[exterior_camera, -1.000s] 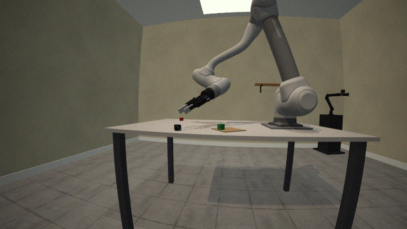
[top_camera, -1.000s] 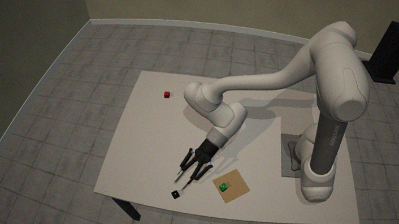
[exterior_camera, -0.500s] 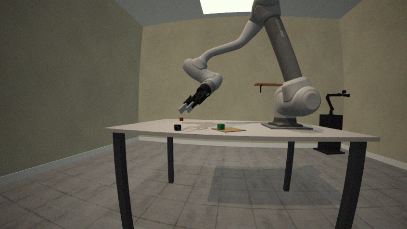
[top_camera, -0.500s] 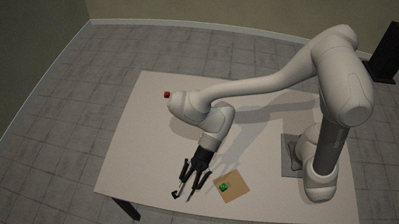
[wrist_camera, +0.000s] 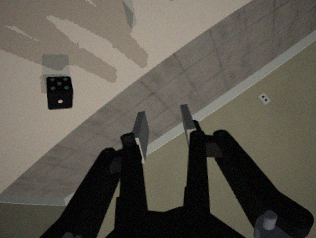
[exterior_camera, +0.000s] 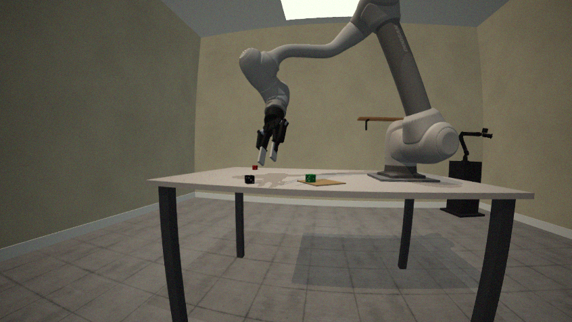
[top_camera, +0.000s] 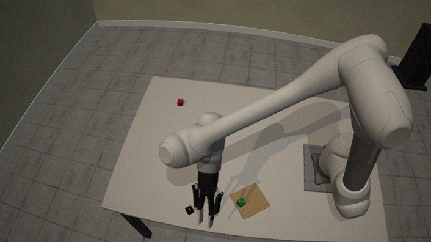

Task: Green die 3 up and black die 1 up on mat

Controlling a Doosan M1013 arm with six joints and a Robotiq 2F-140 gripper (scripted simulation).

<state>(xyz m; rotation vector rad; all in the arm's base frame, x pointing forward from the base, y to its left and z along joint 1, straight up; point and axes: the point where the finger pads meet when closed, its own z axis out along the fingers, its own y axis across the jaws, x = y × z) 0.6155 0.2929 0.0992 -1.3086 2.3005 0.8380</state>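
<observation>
The black die is 10 cm below my hand, 8 cm ahead of it and 6 cm to the right of it. Round my hand: red die: 70 cm to the right, 19 cm ahead, 10 cm below; green die: 15 cm behind, 11 cm to the right, 9 cm below; tan mat: 19 cm behind, 13 cm to the right, 11 cm below.
</observation>
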